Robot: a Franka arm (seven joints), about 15 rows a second.
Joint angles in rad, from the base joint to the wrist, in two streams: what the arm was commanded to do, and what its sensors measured. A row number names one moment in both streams.
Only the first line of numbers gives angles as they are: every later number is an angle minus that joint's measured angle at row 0.
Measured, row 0:
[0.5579 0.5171 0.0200 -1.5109 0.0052 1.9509 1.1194]
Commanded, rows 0 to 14:
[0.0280 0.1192 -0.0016 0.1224 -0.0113 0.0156 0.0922]
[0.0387 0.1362 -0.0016 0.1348 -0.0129 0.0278 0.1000]
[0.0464 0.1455 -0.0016 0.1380 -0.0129 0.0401 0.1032]
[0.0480 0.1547 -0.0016 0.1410 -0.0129 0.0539 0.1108]
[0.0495 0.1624 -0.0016 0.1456 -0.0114 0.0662 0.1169]
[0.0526 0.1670 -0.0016 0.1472 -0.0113 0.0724 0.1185]
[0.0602 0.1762 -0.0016 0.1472 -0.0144 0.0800 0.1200]
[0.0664 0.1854 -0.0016 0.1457 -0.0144 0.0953 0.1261]
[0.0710 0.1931 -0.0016 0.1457 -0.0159 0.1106 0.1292]
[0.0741 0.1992 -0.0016 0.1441 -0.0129 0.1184 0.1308]
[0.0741 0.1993 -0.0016 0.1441 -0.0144 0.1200 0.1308]
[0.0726 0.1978 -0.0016 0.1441 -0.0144 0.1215 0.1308]
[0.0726 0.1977 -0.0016 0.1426 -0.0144 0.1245 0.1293]
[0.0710 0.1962 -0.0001 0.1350 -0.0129 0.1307 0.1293]
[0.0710 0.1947 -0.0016 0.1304 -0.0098 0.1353 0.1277]
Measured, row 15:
[0.0737 0.1867 -0.0031 0.1226 -0.0001 0.1159 0.1035]
